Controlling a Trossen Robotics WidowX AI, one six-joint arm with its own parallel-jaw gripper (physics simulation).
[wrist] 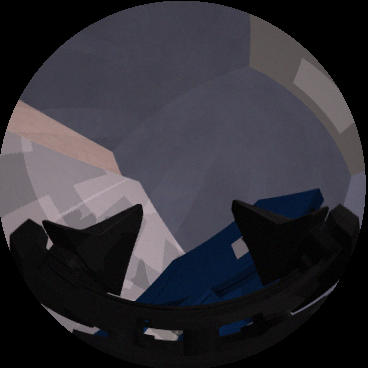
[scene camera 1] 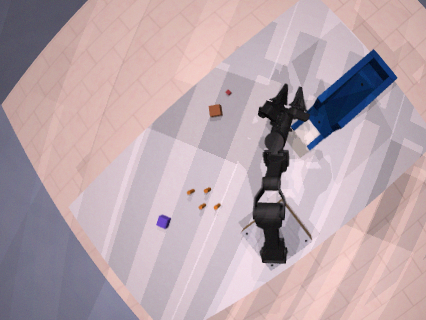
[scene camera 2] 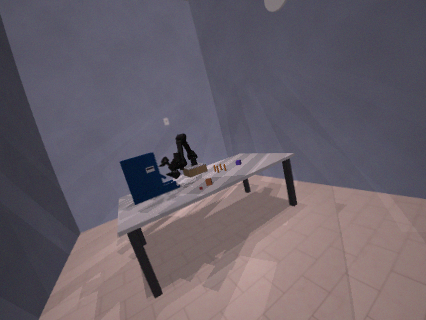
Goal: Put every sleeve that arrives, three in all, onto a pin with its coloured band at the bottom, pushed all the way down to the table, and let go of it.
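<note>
Several small orange pins [scene camera 1: 202, 206] [scene camera 2: 220, 168] stand upright on the table in a close group, left of the arm's base in scene camera 1. I cannot make out a sleeve or a coloured band in any view. My gripper [scene camera 1: 293, 88] [wrist: 187, 207] is open, with its two black fingers wide apart and nothing seen between them. It is above the table beside the tall blue chute unit [scene camera 1: 325, 100] [scene camera 2: 142, 177] [wrist: 200, 260], far from the pins. The arm partly hides the chute's lower end.
An orange-brown block [scene camera 1: 215, 110] [scene camera 2: 209, 182] and a tiny red cube [scene camera 1: 228, 92] [scene camera 2: 201, 188] lie on the table [scene camera 1: 125, 185]. A purple cube [scene camera 1: 163, 221] [scene camera 2: 238, 162] lies beyond the pins. A pale patch [scene camera 1: 306, 134] shows at the chute's open end.
</note>
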